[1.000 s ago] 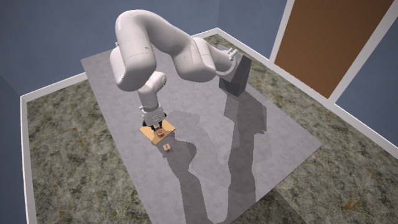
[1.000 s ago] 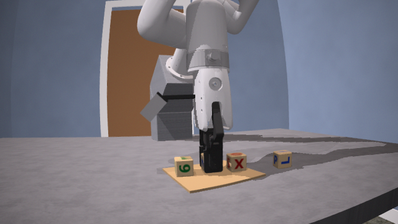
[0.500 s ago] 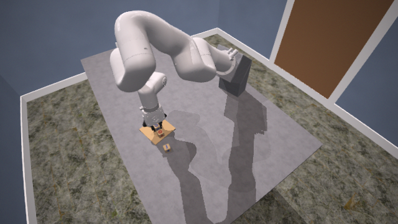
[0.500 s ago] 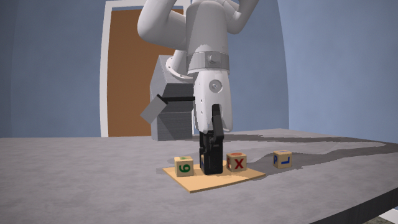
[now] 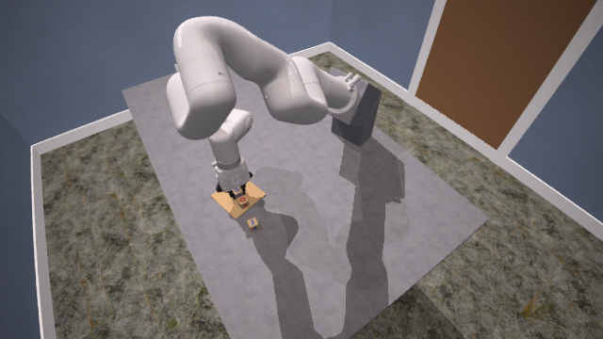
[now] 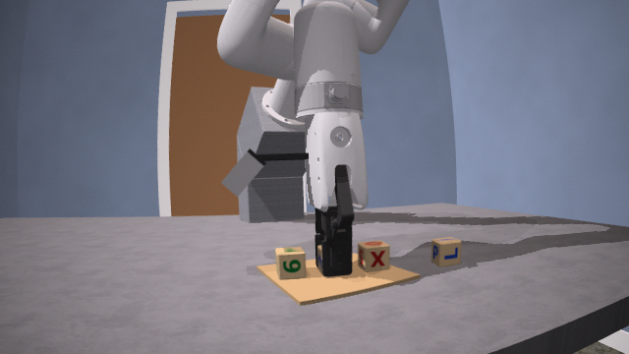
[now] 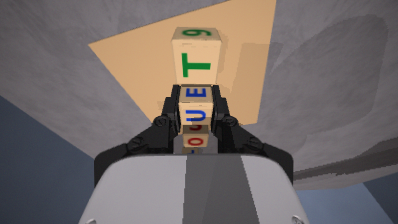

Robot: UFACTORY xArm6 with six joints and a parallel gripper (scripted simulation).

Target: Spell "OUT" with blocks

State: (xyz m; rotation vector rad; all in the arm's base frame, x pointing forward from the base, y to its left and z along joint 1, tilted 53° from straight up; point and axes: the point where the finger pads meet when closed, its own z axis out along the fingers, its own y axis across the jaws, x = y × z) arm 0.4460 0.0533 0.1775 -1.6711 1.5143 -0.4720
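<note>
Right now my hand is 2 cm above the tan mat. Also, from my hand: block (5 cm to the left, 1 cm below, 1 cm behind).
</note>
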